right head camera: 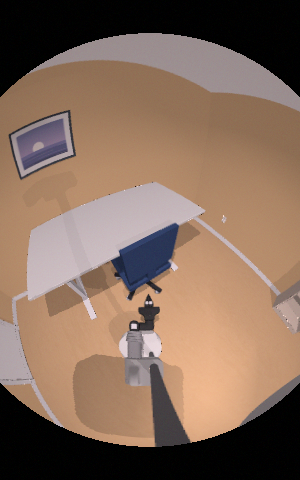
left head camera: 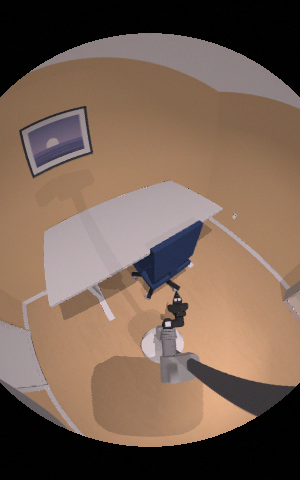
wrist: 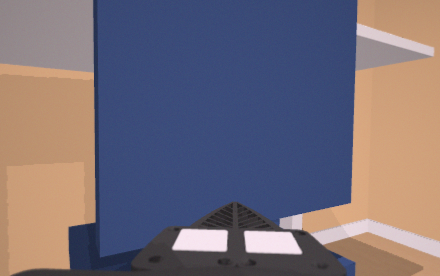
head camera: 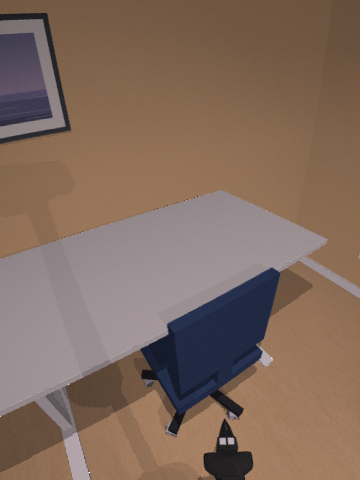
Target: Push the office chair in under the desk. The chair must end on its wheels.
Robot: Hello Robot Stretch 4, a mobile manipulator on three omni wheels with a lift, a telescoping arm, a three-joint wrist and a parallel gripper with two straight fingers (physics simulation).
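Seen in the pictures: gripper, between the fingertips: (right head camera: 147, 293) (left head camera: 175, 290) (wrist: 234, 222) (head camera: 224, 419); robot's base, origin of its link: (left head camera: 161, 343).
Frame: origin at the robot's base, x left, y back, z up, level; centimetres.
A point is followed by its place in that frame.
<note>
The blue office chair (head camera: 225, 335) {z 78.6, x -10.5, y -62.8 cm} (left head camera: 177, 252) {z 78.6, x -11.6, y -63.5 cm} (right head camera: 150, 255) {z 78.6, x -11.1, y -63.2 cm} (wrist: 225, 110) {z 72.7, x -7.3, y -60.7 cm} stands upright on its black wheeled base at the desk's front edge. Its seat is partly hidden below the desk top, and its backrest stands in front of the edge. The white desk (head camera: 150, 250) {z 92.2, x 18.5, y -96.8 cm} (left head camera: 115, 220) {z 92.2, x 33.3, y -86.0 cm} (right head camera: 100, 220) {z 92.2, x 27.3, y -87.0 cm} (wrist: 45, 35) {z 89.7, x 32.5, y -81.6 cm} runs along the back wall. My gripper (head camera: 225, 422) {z 64.8, x -8.7, y -39.9 cm} (left head camera: 176, 294) {z 64.8, x -8.7, y -39.9 cm} (right head camera: 148, 297) {z 64.8, x -8.7, y -39.9 cm} (wrist: 234, 222) {z 64.8, x -8.7, y -39.9 cm} is shut and empty. It is on the room side of the chair, pointing at the backrest, with a gap between them in the head view.
A white desk leg (head camera: 75, 450) (left head camera: 105, 305) (right head camera: 89, 306) stands left of the chair. Another desk foot (head camera: 266, 356) (left head camera: 190, 265) (right head camera: 173, 266) shows just right of the chair. A pale box-like piece (right head camera: 290, 310) {z 7.2, x -239.0, y 18.7 cm} is at the far right. A framed picture (left head camera: 57, 142) {z 159.8, x 74.3, y -106.6 cm} (right head camera: 42, 145) {z 160.4, x 74.4, y -106.5 cm} hangs on the wall.
</note>
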